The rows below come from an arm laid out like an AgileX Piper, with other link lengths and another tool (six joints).
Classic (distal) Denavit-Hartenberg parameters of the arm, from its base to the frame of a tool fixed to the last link. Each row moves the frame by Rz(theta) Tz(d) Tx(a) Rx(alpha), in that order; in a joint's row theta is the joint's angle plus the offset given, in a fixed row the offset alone. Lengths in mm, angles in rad.
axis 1: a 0; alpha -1.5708; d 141.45; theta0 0
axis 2: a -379.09; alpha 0; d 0; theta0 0.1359
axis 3: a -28.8; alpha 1.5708; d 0; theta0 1.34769
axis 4: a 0; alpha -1.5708; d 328.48; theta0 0
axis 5: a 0; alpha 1.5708; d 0; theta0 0
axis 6: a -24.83; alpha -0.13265; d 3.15; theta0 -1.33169
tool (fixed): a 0; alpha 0; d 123.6; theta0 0
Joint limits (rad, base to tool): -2.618..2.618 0..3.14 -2.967..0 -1.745..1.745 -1.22..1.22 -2.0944..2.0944
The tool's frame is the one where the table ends.
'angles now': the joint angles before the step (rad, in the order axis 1, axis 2, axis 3, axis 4, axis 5, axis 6). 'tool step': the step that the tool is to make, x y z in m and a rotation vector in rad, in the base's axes. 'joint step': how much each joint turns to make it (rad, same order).
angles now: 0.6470 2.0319 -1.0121 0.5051 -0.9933 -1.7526
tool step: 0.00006 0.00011 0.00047 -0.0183 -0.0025 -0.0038
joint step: 0.0022 0.0000 -0.0024 0.0083 0.0020 -0.0239
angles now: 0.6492 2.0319 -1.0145 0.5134 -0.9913 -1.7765
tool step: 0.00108 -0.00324 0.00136 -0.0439 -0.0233 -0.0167
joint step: 0.0000 0.0016 -0.0001 0.0136 -0.0190 -0.0546
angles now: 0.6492 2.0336 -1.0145 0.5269 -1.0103 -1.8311
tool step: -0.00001 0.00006 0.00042 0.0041 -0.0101 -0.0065
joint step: 0.0020 0.0021 0.0000 0.0051 -0.0146 0.0001
